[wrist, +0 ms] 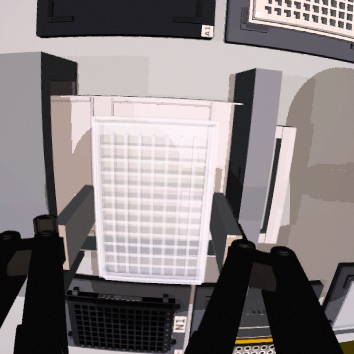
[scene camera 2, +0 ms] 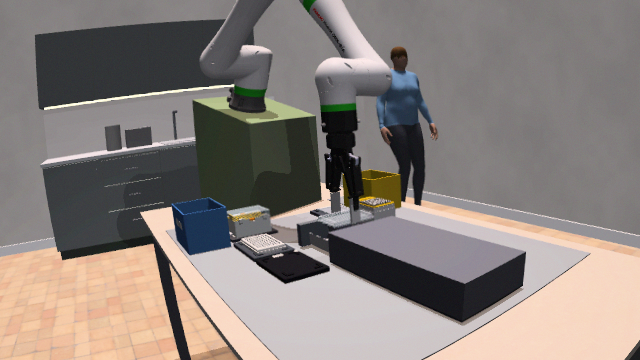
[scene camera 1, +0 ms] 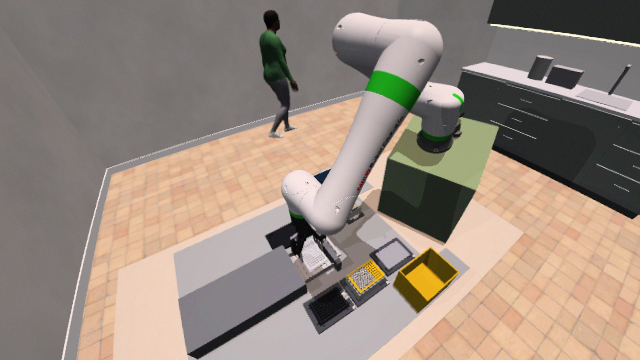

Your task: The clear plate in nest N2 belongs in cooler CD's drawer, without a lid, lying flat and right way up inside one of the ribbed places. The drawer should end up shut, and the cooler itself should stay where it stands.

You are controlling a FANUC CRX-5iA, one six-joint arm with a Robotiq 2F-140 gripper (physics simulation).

The pictures show: my gripper, a cooler CD, a clear plate, a yellow-topped rack, a black plate, a nest N2 and a clear box.
My gripper also shows in the wrist view.
